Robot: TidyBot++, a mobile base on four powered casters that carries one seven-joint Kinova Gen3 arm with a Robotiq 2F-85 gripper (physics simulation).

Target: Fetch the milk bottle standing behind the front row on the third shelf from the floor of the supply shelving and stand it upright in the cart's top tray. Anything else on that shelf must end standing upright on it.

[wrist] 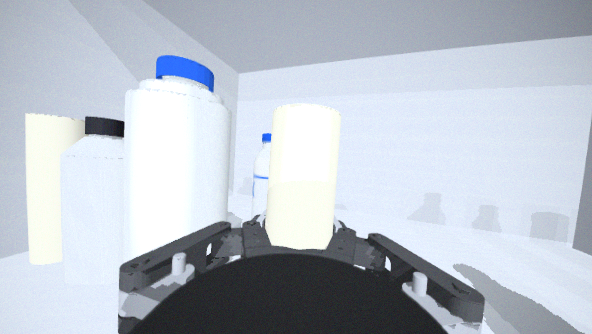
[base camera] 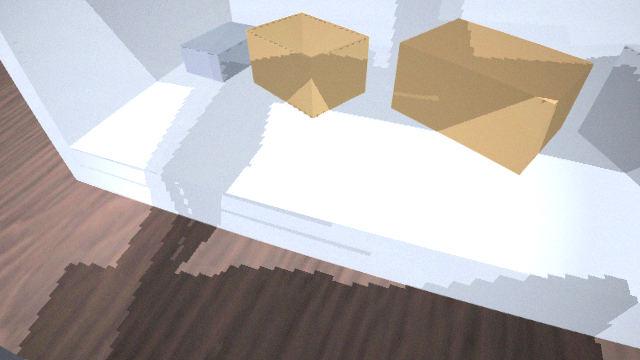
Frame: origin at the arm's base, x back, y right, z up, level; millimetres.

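Where they show: gripper, fingertip midpoint: (wrist: 298,222).
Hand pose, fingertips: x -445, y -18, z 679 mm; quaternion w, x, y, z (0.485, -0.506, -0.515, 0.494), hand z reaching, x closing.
After its pixels a point has its place.
My gripper (wrist: 298,222) {x -445, y -18, z 679 mm} is shut on a plain cream cylinder (wrist: 305,160) {x -391, y -16, z 739 mm}, which stands upright in the wrist view between the fingertips; its base is hidden. Just left is a large white bottle (wrist: 175,165) {x -402, y -109, z 729 mm} with a wide blue cap. Left of that a white bottle (wrist: 92,210) {x -439, y -228, z 674 mm} with a black cap stands upright, and another cream cylinder (wrist: 44,195) {x -458, y -317, z 678 mm} stands behind it. A slimmer white bottle (wrist: 260,185) {x -575, y -90, z 688 mm} with a small blue cap and a blue band is partly hidden behind the held cylinder. I cannot tell by label which is the milk bottle. The cart does not show.
The white back wall (wrist: 425,140) {x -709, y 275, z 804 mm} and a side wall close in the shelf, with a grey board (wrist: 375,30) {x -655, y 115, z 1019 mm} overhead. In the base camera view, two tan boxes (base camera: 310,65) {x -506, y -52, z -240 mm} (base camera: 480,75) {x -460, y 146, z -223 mm} and a small grey box (base camera: 202,62) {x -627, y -247, z -292 mm} stand on a low white shelf (base camera: 400,200) {x -355, y 57, z -321 mm} above the wooden floor (base camera: 250,320) {x -244, y -98, z -397 mm}.
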